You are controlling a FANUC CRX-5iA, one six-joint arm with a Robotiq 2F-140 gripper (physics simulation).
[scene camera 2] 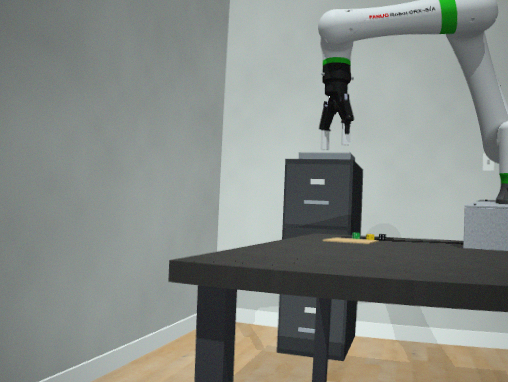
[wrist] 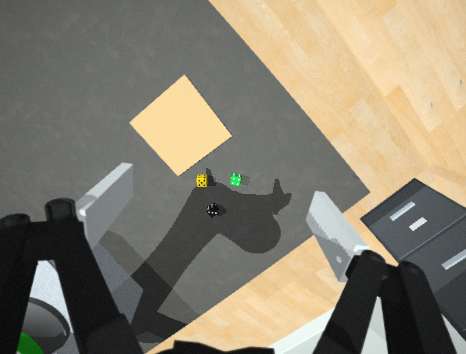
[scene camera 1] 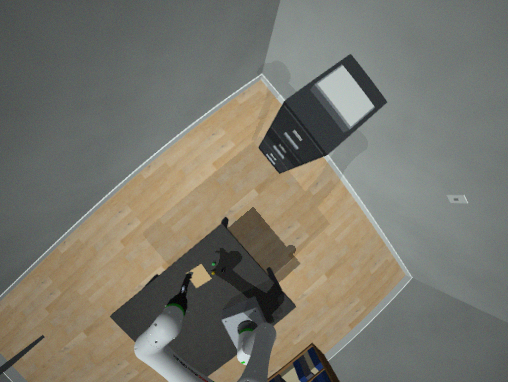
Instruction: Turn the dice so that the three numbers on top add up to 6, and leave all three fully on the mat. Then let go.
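Places are measured from the arm's base along level axes (x ahead, y left, z up), in centimetres.
Pixels of known places: gripper, fingertip midpoint: (scene camera 2: 334, 147) (wrist: 224, 193) (scene camera 1: 188, 283); arm's base at its link origin: (wrist: 36, 322) (scene camera 1: 247, 329).
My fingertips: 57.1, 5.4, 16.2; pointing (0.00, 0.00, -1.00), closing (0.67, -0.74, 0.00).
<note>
For each thing: its top centre in the pictures, then the offset to it from my fingertips, as dx, dy, dz. Level surfaces: height alone.
- yellow die at its top centre: (wrist: 201, 182) (scene camera 2: 370, 234) (scene camera 1: 213, 273) -11.3, -6.2, -27.7
- square tan mat at its top centre: (wrist: 180, 129) (scene camera 2: 351, 240) (scene camera 1: 198, 276) -7.6, +4.4, -29.3
- green die at its top centre: (wrist: 235, 181) (scene camera 2: 356, 233) (scene camera 1: 213, 264) -5.7, -10.3, -27.7
- black die at its top centre: (wrist: 212, 212) (scene camera 2: 382, 234) (scene camera 1: 223, 271) -14.2, -13.0, -27.7
- dark table at its surface level: dz -29.7
A yellow die (scene camera 1: 213, 273) (scene camera 2: 370, 237) (wrist: 201, 180) lies on the table just off one edge of the square tan mat (scene camera 1: 200, 276) (scene camera 2: 345, 241) (wrist: 180, 125). A green die (scene camera 1: 213, 264) (scene camera 2: 356, 235) (wrist: 235, 179) lies beside it, farther from the mat's near corner in the wrist view. A black die (scene camera 1: 223, 270) (scene camera 2: 382, 237) (wrist: 213, 209) lies farthest from the mat, in the arm's shadow. All three are apart and off the mat. The yellow and green tops show several pips; the black top is too small to read. My gripper (scene camera 2: 335, 146) (wrist: 224, 193) is wide open and empty, high above the table.
The dark table (scene camera 1: 200, 320) (scene camera 2: 280, 260) (wrist: 75, 75) carries the arm's grey base block (scene camera 2: 482, 227). A dark filing cabinet (scene camera 1: 305, 125) (scene camera 2: 320, 215) (wrist: 425, 220) stands beyond the table. A shelf with blue things (scene camera 1: 313, 346) stands at the lower edge of the first scene view.
</note>
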